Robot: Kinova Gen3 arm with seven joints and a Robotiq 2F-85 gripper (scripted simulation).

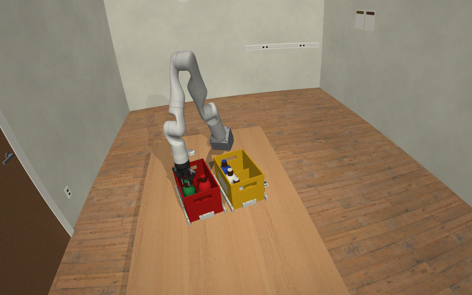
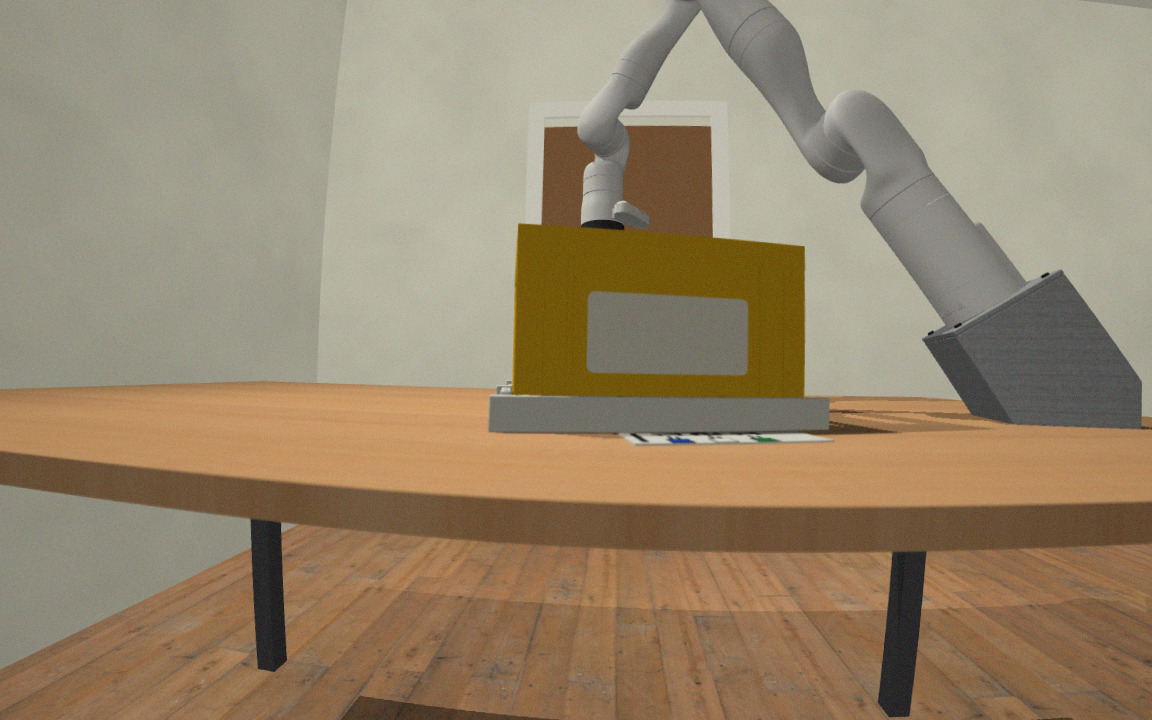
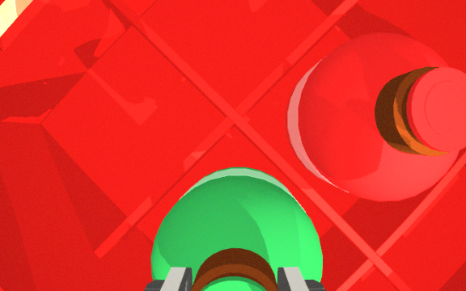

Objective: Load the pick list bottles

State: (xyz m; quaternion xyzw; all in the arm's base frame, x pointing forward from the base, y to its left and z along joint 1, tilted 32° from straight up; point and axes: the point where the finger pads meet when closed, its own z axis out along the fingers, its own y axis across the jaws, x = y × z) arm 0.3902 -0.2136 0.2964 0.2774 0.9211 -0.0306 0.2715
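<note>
Right now the green bottle is 70 mm below my hand. From my hand the other things lie so: red bottle: 10 mm behind, 90 mm to the left, 70 mm below; red crate: 10 mm behind, 40 mm to the left, 70 mm below; blue bottle: 100 mm behind, 230 mm to the left, 70 mm below.
</note>
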